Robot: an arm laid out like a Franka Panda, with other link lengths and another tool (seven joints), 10 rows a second.
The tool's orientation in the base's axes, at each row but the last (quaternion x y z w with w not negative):
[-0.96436, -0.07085, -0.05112, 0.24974]
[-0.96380, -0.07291, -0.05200, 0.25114]
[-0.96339, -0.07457, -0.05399, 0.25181]
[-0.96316, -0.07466, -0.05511, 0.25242]
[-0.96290, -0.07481, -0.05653, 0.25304]
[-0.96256, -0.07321, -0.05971, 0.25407]
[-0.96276, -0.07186, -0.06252, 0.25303]
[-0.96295, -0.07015, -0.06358, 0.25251]
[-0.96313, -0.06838, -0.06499, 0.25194]
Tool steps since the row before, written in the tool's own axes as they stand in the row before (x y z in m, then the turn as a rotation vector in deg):
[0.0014, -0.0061, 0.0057, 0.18, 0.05, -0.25]
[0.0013, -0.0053, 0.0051, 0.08, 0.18, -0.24]
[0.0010, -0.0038, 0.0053, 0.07, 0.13, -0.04]
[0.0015, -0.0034, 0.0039, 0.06, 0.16, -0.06]
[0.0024, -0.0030, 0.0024, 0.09, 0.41, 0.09]
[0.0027, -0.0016, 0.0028, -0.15, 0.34, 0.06]
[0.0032, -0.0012, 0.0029, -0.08, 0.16, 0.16]
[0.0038, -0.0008, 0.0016, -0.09, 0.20, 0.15]
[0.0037, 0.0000, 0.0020, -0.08, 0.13, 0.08]
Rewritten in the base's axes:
[0.0007, 0.0082, -0.0019, 0.17, -0.15, 0.22]
[0.0007, 0.0072, -0.0017, 0.09, -0.26, 0.13]
[0.0007, 0.0060, -0.0026, 0.09, -0.12, -0.02]
[0.0012, 0.0050, -0.0015, 0.08, -0.16, -0.02]
[0.0020, 0.0040, -0.0003, 0.17, -0.30, -0.26]
[0.0026, 0.0031, -0.0012, -0.08, -0.28, -0.24]
[0.0032, 0.0028, -0.0014, -0.04, -0.07, -0.23]
[0.0037, 0.0019, -0.0004, -0.04, -0.11, -0.24]
[0.0038, 0.0014, -0.0011, -0.05, -0.08, -0.14]

